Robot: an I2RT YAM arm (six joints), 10 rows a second.
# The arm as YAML. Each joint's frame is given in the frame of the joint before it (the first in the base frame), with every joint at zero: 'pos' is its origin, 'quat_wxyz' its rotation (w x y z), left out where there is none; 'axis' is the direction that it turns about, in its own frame. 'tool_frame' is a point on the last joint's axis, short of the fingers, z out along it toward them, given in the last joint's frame.
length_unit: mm
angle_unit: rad
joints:
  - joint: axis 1
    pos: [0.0, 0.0, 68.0]
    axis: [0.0, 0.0, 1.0]
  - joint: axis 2
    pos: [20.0, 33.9, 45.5]
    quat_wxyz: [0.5, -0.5, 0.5, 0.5]
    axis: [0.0, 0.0, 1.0]
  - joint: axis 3
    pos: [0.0, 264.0, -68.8]
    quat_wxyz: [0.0, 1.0, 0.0, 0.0]
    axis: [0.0, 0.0, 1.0]
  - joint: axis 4
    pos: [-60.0, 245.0, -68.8]
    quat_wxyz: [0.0, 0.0, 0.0, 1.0]
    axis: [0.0, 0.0, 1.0]
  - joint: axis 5
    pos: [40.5, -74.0, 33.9]
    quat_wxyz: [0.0, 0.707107, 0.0, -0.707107]
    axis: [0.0, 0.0, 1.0]
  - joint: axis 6
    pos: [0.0, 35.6, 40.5]
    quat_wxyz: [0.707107, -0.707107, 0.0, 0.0]
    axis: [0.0, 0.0, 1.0]
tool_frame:
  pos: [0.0, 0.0, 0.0]
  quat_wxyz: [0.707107, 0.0, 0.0, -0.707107]
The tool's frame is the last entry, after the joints.
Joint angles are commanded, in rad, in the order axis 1, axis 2, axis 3, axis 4, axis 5, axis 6. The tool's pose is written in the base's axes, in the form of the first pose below.
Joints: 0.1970 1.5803 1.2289 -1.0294 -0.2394 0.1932
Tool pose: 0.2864, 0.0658, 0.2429; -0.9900, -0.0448, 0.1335; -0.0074, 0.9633, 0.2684; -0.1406, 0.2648, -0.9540
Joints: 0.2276 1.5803 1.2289 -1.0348 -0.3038 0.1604
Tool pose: 0.2830, 0.0765, 0.2434; -0.9883, -0.1124, 0.1031; -0.0725, 0.9409, 0.3310; -0.1342, 0.3196, -0.9380
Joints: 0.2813 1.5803 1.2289 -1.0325 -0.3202 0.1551
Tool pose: 0.2786, 0.0922, 0.2436; -0.9820, -0.1700, 0.0821; -0.1311, 0.9270, 0.3513; -0.1358, 0.3343, -0.9326
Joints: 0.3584 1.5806 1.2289 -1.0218 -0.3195 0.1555
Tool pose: 0.2718, 0.1137, 0.2437; -0.9677, -0.2437, 0.0641; -0.2055, 0.9103, 0.3594; -0.1460, 0.3346, -0.9310
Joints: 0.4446 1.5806 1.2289 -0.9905 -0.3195 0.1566
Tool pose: 0.2639, 0.1381, 0.2444; -0.9422, -0.3297, 0.0591; -0.2849, 0.8817, 0.3761; -0.1761, 0.3375, -0.9247
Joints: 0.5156 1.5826 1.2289 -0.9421 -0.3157 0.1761
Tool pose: 0.2582, 0.1590, 0.2451; -0.9193, -0.3870, 0.0715; -0.3296, 0.8564, 0.3974; -0.2150, 0.3418, -0.9149
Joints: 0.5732 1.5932 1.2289 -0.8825 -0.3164 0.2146
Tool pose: 0.2549, 0.1777, 0.2440; -0.9057, -0.4153, 0.0855; -0.3437, 0.8371, 0.4255; -0.2482, 0.3560, -0.9009
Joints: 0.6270 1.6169 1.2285 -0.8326 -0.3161 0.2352
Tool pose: 0.2515, 0.1959, 0.2387; -0.8899, -0.4489, 0.0814; -0.3712, 0.8161, 0.4428; -0.2652, 0.3639, -0.8929
